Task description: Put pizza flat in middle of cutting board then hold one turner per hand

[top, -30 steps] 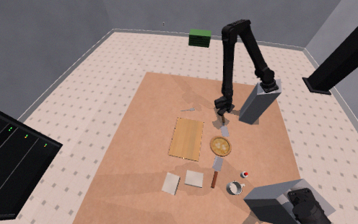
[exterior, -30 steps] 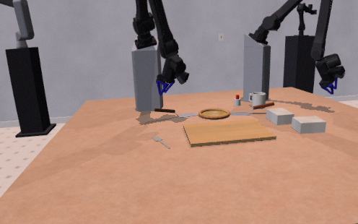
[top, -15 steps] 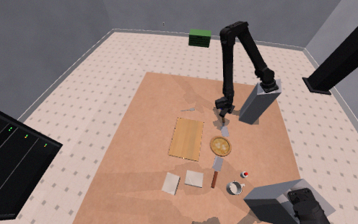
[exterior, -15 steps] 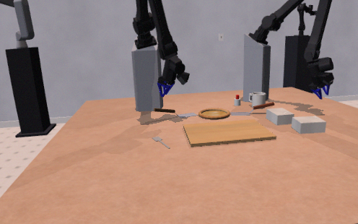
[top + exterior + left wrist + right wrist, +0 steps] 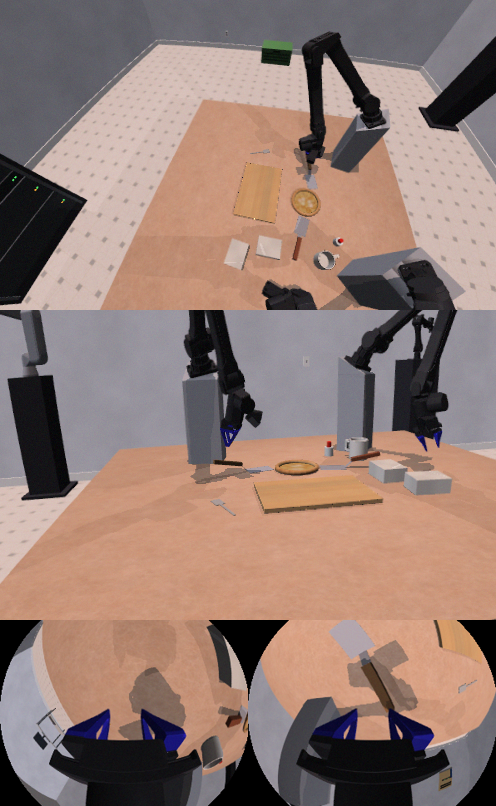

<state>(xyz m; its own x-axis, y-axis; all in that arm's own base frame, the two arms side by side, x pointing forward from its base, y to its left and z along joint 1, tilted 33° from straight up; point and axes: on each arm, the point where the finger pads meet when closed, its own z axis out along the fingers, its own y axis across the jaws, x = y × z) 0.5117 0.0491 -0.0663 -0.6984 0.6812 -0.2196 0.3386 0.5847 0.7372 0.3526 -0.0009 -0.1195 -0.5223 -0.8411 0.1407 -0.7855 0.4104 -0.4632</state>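
Now: left hand 9 cm past the turner, 32 cm to the left of it and 6 cm above it. Round my left hand: wooden cutting board (16 cm ahead, 56 cm to the right, 7 cm below); pizza (12 cm behind, 53 cm to the right, 7 cm below); red-capped bottle (29 cm behind, 33 cm to the right, 4 cm below).
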